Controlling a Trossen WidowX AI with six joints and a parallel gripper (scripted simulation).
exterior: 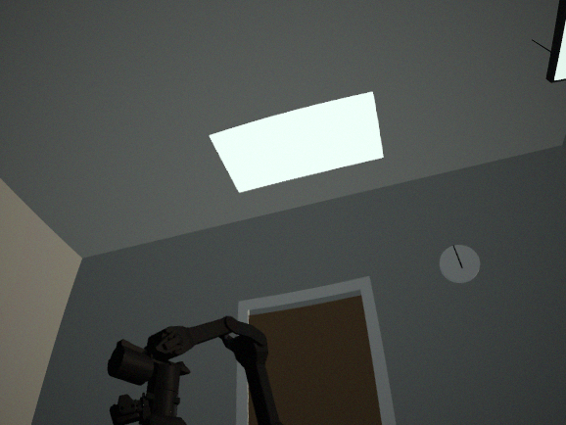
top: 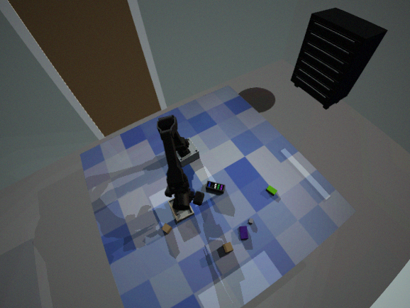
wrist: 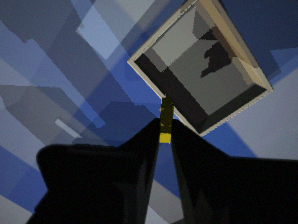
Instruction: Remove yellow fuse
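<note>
The tray is 9 cm below my gripper tip, 4 cm to the right of it and 1 cm behind it. From my gripper tip the other things lie so: blue fuse (16 cm to the left, 7 cm below, 3 cm behind); then yellow fuse (1 cm below); then white fuse (18 cm to the left, 7 cm below, 1 cm behind).
</note>
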